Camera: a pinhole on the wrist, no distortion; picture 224 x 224 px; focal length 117.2 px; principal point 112.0 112.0 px. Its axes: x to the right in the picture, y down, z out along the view. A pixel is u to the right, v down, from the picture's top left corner.
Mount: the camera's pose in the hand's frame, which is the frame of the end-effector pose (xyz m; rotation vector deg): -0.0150 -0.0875 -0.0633 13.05 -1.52 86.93
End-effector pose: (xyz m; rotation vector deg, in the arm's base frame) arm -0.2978 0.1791 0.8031 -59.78 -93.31 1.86
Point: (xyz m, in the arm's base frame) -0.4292 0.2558 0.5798
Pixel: 215 190
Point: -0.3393 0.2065 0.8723
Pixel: 194 16
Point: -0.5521 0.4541 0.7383
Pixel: 172 93
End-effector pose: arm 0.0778 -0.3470 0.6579 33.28 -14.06 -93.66
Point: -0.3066 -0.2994 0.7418
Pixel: 58 134
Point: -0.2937 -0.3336 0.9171
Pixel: 103 136
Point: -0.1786 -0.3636 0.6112
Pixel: 33 87
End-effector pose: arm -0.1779 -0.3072 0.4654 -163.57 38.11 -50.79
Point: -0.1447 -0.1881 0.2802
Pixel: 131 189
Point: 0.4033 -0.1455 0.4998
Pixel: 57 17
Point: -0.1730 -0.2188 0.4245
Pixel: 148 184
